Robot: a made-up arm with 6 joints.
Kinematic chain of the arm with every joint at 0, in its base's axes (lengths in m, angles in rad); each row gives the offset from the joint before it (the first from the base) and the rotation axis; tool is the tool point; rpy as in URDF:
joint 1: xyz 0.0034 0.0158 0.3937 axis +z
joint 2: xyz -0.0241 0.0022 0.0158 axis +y
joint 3: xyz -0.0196 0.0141 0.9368 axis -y
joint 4: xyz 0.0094 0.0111 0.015 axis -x
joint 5: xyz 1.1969 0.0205 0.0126 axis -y
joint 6: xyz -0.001 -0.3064 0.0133 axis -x
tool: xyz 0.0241 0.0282 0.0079 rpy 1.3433 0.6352 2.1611
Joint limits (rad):
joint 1: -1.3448..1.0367
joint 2: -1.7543..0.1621
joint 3: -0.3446..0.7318
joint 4: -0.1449..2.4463
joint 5: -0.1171..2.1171
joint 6: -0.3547..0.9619
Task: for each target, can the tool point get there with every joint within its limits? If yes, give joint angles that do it. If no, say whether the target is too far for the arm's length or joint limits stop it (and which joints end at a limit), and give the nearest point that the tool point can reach.
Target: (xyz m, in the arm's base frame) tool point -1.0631 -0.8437 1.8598
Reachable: yes | joints 0.6495 -1.2192 0.5144 1.1727 1.4482 0.6016
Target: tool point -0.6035 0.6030 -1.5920
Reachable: no: joint limits stop it (at a limit: joint 2, joint 3, joint 5, joint 6) | nearest point -1.4606 1.4323 0.7112 | short by 2.594 m
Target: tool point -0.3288 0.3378 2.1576
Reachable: yes | joints -1.0359 -0.9195 0.1915 0.8471 0.9746 0.7851
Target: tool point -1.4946 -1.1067 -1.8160
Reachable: no: too far | nearest point -1.6269 -1.2058 0.7112 | short by 2.533 m
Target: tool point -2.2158 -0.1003 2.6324
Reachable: no: too far | nearest point -1.4907 -0.0624 1.8981 | short by 1.033 m
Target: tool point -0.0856 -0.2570 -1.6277
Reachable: no: joint limits stop it (at a limit: joint 1, joint 2, joint 3, joint 4, joint 5, joint 6) | nearest point 0.0384 -1.1798 0.7248 | short by 2.530 m
